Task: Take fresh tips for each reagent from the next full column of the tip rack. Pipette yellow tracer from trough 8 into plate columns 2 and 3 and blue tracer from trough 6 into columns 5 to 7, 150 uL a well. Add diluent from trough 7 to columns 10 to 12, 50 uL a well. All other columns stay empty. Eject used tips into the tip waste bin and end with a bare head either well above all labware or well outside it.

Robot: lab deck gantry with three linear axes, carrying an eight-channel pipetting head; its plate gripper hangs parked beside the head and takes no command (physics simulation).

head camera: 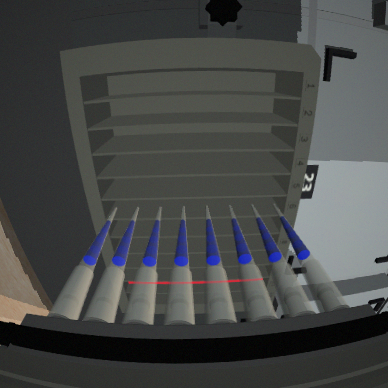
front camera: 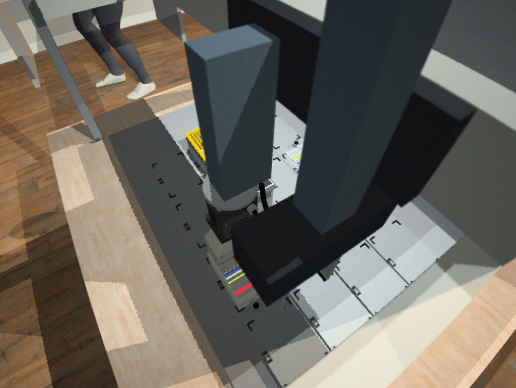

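The pipetting head [front camera: 227, 215] is low over the grey trough rack [front camera: 239, 300] [head camera: 190, 56]. In the head camera view, eight pipette tips [head camera: 183, 242] are on its channels, each with blue liquid inside. Their narrow ends show in line with trough 6; their exact height above it is hard to tell. In the front view the rack shows blue, white, yellow and red strips. The yellow tip rack [front camera: 194, 141] is partly hidden behind the grey column. The well plate [front camera: 295, 156], partly hidden, shows yellow and some blue wells. The parked plate gripper's fingers cannot be made out.
A tall grey column [front camera: 237, 100] rises above the head. A large black carriage block [front camera: 310, 245] and a second column [front camera: 365, 100] hide part of the deck. A black corner bracket [head camera: 328, 62] and a label reading 23 [head camera: 309, 181] lie beside the trough rack.
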